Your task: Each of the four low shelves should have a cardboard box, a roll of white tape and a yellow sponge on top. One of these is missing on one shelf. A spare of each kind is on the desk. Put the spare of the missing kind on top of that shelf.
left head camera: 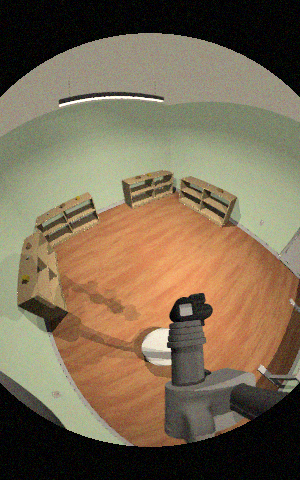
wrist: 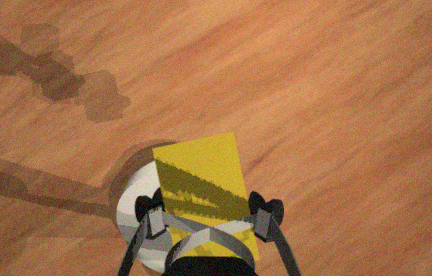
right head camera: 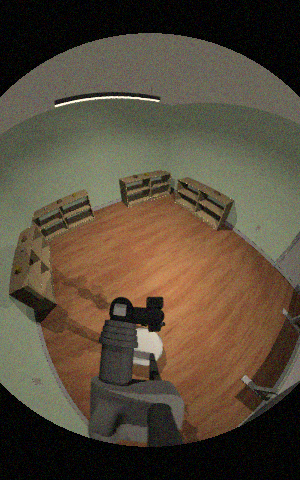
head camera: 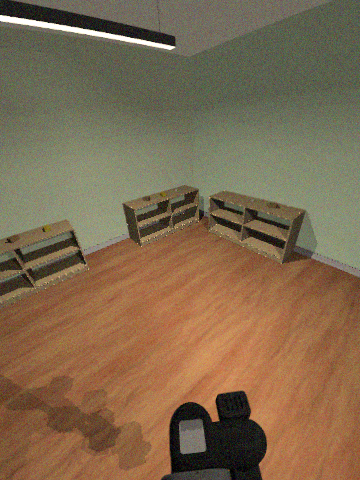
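My gripper [wrist: 209, 204] is shut on a yellow sponge [wrist: 202, 170], held above the floor in the wrist view. In the head view, the left shelf [head camera: 61, 226] bears a brown box [head camera: 12, 239] and a yellow sponge [head camera: 47, 228]. The middle shelf [head camera: 186, 189] bears a box [head camera: 146, 198] and a yellow sponge [head camera: 163, 194]. The right shelf [head camera: 292, 210] bears a box [head camera: 273, 205] and a faint pale spot; no yellow shows on it. The fourth shelf [left head camera: 45, 306] [right head camera: 32, 299] stands nearest at far left, with a yellow sponge [left head camera: 25, 279] [right head camera: 18, 270]. White tape is too small to tell. The desk top does not show.
Wooden floor [head camera: 190, 320] lies between me and the shelves. My white round base [left head camera: 156, 346] [wrist: 137, 205] shows below the gripper. Metal desk feet [left head camera: 270, 375] [right head camera: 257, 389] stand at the lower right. Green walls run behind the shelves. Shadows lie on the floor at left.
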